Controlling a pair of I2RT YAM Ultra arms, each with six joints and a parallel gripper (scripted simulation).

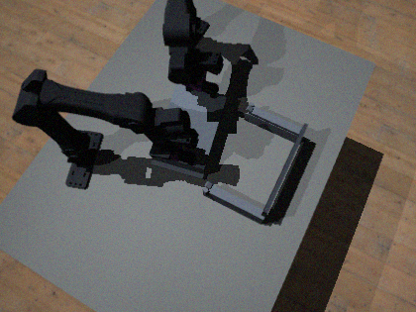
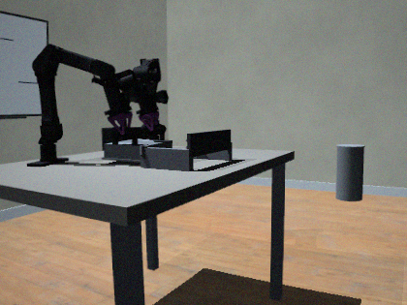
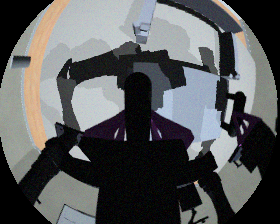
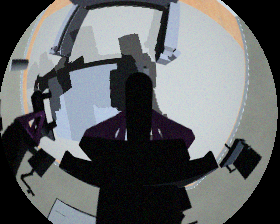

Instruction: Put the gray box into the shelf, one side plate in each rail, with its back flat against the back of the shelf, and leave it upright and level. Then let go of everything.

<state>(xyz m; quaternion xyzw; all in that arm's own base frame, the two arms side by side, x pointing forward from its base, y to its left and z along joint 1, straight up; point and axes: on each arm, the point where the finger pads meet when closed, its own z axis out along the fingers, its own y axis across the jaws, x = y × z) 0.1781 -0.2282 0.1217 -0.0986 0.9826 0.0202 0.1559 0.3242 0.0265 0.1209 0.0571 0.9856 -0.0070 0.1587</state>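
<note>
My right hand is 120 mm to the right of the gray box, 50 mm above it and 40 mm past it.
My left gripper is now 40 mm short of the gray box, 120 mm to the left of it and 50 mm above it.
</note>
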